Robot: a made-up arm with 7 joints. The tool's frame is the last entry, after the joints.
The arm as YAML. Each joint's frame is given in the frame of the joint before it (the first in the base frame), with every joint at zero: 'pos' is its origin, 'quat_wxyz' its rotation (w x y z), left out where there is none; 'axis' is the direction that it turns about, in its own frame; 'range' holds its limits. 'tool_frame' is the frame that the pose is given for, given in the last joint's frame.
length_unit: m
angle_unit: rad
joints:
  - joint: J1
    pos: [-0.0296, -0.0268, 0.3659]
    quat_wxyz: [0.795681, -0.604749, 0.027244, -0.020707]
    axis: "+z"
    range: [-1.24, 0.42]
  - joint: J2
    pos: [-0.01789, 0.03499, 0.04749]
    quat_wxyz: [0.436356, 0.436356, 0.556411, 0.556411]
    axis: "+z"
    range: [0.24, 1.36]
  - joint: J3
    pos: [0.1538, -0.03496, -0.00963]
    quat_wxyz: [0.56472, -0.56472, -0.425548, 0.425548]
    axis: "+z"
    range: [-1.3, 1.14]
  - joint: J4
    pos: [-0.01, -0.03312, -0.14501]
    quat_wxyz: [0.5, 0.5, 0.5, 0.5]
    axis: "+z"
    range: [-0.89, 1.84]
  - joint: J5
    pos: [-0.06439, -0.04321, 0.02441]
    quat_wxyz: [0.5, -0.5, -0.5, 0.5]
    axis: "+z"
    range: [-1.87, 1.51]
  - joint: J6
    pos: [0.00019, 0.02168, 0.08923]
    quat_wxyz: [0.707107, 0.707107, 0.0, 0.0]
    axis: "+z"
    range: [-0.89, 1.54]
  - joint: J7
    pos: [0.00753, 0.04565, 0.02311]
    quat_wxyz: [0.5, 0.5, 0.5, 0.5]
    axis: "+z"
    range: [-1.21, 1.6]
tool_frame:
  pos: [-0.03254, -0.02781, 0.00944]
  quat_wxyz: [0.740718, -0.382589, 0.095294, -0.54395]
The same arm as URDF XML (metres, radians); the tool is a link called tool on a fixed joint. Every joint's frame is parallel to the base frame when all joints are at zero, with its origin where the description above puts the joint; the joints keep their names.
<robot name="arm">
  <joint name="J1" type="revolute">
    <parent link="base"/>
    <child link="link1"/>
    <origin xyz="-0.0296 -0.0268 0.3659" rpy="0 0 0"/>
    <axis xyz="0.068403 0.961235 0.26711"/>
    <limit lower="-1.24" upper="0.42"/>
  </joint>
  <joint name="J2" type="revolute">
    <parent link="link1"/>
    <child link="link2"/>
    <origin xyz="-0.0146 0.0562 -0.0207" rpy="0 0 0"/>
    <axis xyz="0.968889 -0.0002 -0.247497"/>
    <limit lower="0.24" upper="1.36"/>
  </joint>
  <joint name="J3" type="revolute">
    <parent link="link2"/>
    <child link="link3"/>
    <origin xyz="-0.0483 0.0088 -0.1502" rpy="0 0 0"/>
    <axis xyz="0.247497 -0.0001 0.968889"/>
    <limit lower="-1.3" upper="1.14"/>
  </joint>
  <joint name="J4" type="revolute">
    <parent link="link3"/>
    <child link="link4"/>
    <origin xyz="-0.0038 -0.01 -0.1487" rpy="0 0 0"/>
    <axis xyz="0.0002 1 0"/>
    <limit lower="-0.89" upper="1.84"/>
  </joint>
  <joint name="J5" type="revolute">
    <parent link="link4"/>
    <child link="link5"/>
    <origin xyz="0.0517 0.0244 -0.0578" rpy="0 0 0"/>
    <axis xyz="0.968889 -0.0002 -0.247497"/>
    <limit lower="-1.87" upper="1.51"/>
  </joint>
  <joint name="J6" type="revolute">
    <parent link="link5"/>
    <child link="link6"/>
    <origin xyz="0.0865 -0.0217 -0.0219" rpy="0 0 0"/>
    <axis xyz="0.0002 1 0"/>
    <limit lower="-0.89" upper="1.54"/>
  </joint>
  <joint name="J7" type="revolute">
    <parent link="link6"/>
    <child link="link7"/>
    <origin xyz="0.0461 0.0231 -0.004" rpy="0 0 0"/>
    <axis xyz="0.247497 -0.0001 0.968889"/>
    <limit lower="-1.21" upper="1.6"/>
  </joint>
  <joint name="tool_fixed" type="fixed">
    <parent link="link7"/>
    <child link="tool"/>
    <origin xyz="-0.0292 -0.0278 0.0172" rpy="-1.0033 -0.1708 -1.1013"/>
  </joint>
  <link name="base"/>
  <link name="link1"/>
  <link name="link2"/>
  <link name="link3"/>
  <link name="link4"/>
  <link name="link5"/>
  <link name="link6"/>
  <link name="link7"/>
  <link name="tool"/>
</robot>

